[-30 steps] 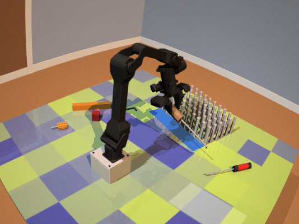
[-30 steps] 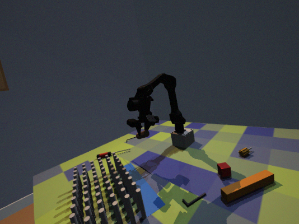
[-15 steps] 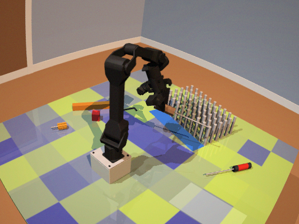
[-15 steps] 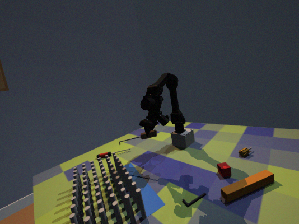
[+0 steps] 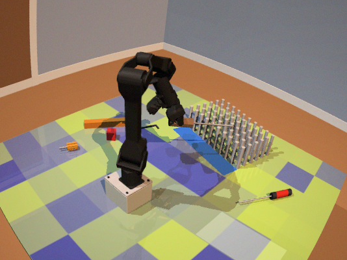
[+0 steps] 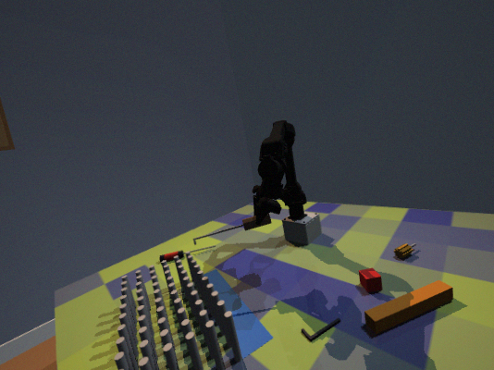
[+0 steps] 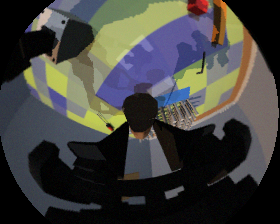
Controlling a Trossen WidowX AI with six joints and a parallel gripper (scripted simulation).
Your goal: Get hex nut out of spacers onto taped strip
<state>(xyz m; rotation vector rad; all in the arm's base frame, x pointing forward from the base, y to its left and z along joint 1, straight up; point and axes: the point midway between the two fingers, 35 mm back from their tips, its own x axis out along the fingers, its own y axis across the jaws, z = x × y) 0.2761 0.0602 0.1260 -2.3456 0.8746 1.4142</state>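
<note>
My gripper tip is now 190 mm above the blue taped strip, 170 mm short of it and 20 mm to the left of it. Round my gripper tip: wooden-handled tool: 80 mm ahead, 60 mm to the right, 10 mm below; then red cube: 300 mm to the left, 170 mm below, 100 mm behind; then black hex key: 250 mm to the left, 190 mm below, 110 mm ahead.
</note>
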